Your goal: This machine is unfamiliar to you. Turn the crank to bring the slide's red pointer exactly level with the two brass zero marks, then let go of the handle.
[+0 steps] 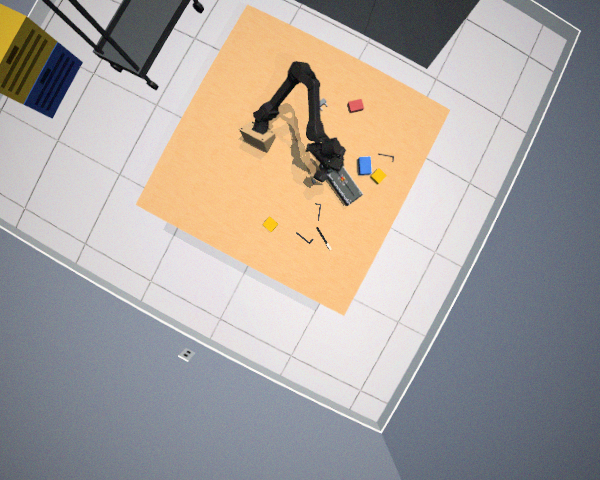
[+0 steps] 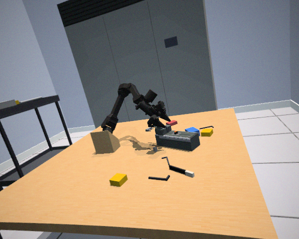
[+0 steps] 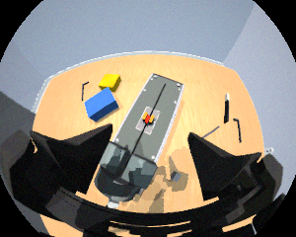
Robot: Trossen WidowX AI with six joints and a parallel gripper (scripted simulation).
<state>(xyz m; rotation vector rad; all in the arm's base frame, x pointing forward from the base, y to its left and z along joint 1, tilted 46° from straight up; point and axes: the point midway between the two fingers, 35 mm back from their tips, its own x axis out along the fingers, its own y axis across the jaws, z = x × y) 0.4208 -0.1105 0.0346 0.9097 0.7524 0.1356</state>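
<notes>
My gripper tip is 130 mm past the dark crank handle, 80 mm to the right of it and 20 mm above it. From my gripper tip the other things lie so: small grey cube (130 mm below, 100 mm behind, 50 mm to the right); then blue block (130 mm to the left, 120 mm below, 120 mm ahead); then red pointer (60 mm below, 30 mm ahead).
</notes>
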